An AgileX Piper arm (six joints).
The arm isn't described. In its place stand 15 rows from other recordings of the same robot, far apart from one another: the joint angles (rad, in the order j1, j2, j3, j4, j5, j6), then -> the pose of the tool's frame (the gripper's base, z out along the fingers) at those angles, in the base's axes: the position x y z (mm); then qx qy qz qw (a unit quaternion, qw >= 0).
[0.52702, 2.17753, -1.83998, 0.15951, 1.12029, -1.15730] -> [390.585 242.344 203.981 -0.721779 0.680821 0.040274 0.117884]
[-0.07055, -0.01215, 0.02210, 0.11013, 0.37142, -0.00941] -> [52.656 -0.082 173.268 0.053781 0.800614 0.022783 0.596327]
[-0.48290, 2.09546, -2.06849, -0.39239, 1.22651, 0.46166] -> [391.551 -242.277 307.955 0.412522 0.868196 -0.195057 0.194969]
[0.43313, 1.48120, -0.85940, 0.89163, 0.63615, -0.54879] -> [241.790 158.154 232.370 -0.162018 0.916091 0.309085 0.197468]
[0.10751, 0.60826, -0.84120, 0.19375, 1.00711, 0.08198] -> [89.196 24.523 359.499 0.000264 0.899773 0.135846 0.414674]
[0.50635, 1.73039, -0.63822, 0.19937, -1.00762, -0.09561] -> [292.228 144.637 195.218 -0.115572 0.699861 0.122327 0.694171]
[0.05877, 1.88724, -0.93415, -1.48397, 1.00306, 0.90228] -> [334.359 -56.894 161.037 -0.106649 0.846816 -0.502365 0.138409]
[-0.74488, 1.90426, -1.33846, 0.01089, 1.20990, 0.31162] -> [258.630 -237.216 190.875 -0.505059 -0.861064 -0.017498 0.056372]
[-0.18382, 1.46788, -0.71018, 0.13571, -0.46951, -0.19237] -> [302.244 -61.859 250.826 0.062932 0.772973 -0.103780 0.622721]
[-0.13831, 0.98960, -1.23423, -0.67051, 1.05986, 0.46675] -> [161.053 -72.218 438.404 0.228650 0.831352 -0.260137 0.434628]
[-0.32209, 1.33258, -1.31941, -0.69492, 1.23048, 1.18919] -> [224.015 -132.662 383.548 0.598087 0.700702 -0.225024 0.317291]
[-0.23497, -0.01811, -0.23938, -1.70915, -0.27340, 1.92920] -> [33.994 16.886 288.336 0.024483 0.595185 0.071693 0.800010]
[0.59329, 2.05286, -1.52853, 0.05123, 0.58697, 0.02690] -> [370.788 253.147 191.405 -0.252923 0.928883 0.100840 0.251074]
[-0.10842, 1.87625, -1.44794, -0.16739, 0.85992, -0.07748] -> [395.038 -54.556 233.610 -0.026814 0.980049 -0.088988 0.175689]
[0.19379, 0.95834, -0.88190, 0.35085, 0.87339, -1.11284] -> [170.929 57.976 336.083 -0.514715 0.769090 -0.004130 0.378883]
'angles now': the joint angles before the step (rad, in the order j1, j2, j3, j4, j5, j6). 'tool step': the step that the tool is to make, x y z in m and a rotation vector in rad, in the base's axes. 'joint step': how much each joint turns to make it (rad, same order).
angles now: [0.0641, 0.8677, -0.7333, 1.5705, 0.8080, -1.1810]
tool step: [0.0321, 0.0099, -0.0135, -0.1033, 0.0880, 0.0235]
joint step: [0.0544, 0.1409, -0.0601, -0.1100, -0.0380, 0.0259]
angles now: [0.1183, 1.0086, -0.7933, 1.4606, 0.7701, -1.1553]
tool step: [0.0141, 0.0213, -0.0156, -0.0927, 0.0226, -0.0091]
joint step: [0.1439, 0.0732, -0.0100, -0.0617, -0.1664, 0.0002]
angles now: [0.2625, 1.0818, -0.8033, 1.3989, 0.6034, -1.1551]
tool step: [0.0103, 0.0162, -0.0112, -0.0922, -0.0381, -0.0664]
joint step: [0.1244, 0.0501, -0.0017, -0.0280, -0.2142, -0.0326]
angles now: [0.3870, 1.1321, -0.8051, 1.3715, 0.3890, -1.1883]
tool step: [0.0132, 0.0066, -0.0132, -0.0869, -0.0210, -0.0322]
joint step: [0.0351, 0.0611, -0.0044, -0.0014, -0.0948, -0.0698]
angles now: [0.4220, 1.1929, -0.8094, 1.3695, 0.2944, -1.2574]
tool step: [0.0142, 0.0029, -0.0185, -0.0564, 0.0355, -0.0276]
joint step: [0.0015, 0.0703, 0.0002, -0.0013, -0.0417, -0.0250]
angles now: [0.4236, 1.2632, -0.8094, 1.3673, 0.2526, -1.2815]
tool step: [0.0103, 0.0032, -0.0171, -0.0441, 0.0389, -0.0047]
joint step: [-0.0001, 0.0616, 0.0000, 0.0000, -0.0150, -0.0211]
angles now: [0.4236, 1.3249, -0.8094, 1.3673, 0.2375, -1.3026]
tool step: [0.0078, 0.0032, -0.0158, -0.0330, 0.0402, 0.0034]
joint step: [0.0001, 0.0550, 0.0000, 0.0034, -0.0039, -0.0175]
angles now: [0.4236, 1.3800, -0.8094, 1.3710, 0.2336, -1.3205]
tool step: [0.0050, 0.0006, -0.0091, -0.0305, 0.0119, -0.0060]
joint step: [0.0000, 0.0313, 0.0000, 0.0026, -0.0175, -0.0204]
